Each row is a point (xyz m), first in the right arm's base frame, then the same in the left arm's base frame.
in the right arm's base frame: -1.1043 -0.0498 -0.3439
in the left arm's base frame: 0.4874 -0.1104 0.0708
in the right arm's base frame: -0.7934 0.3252 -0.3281
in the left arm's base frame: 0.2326 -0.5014 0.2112
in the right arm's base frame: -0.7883 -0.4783 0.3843
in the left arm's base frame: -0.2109 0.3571 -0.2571
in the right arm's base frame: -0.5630 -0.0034 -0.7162
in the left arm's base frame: 0.4479 -0.6691 -0.2758
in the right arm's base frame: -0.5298 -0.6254 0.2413
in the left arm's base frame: -0.2319 0.2069 -0.5502
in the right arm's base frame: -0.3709 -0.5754 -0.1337
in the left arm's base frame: -0.0401 -0.1276 -0.6906
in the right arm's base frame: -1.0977 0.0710 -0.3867
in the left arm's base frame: 0.4991 -0.2077 0.1538
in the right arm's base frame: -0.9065 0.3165 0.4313
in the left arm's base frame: -0.2949 -0.0013 0.4587
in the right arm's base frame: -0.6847 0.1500 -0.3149
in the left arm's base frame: 0.1829 -0.4584 0.0154
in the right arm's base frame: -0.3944 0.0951 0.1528
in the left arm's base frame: -0.3507 -0.3363 -0.0643
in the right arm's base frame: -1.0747 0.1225 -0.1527
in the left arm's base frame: 0.2938 -0.1190 0.2428
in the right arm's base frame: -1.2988 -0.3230 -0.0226
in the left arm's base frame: 0.3923 0.3429 0.0365
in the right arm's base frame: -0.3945 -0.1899 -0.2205
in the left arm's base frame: -0.0150 -0.3833 -0.3894
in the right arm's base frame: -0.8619 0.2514 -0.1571
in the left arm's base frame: 0.1503 -0.3220 0.2320
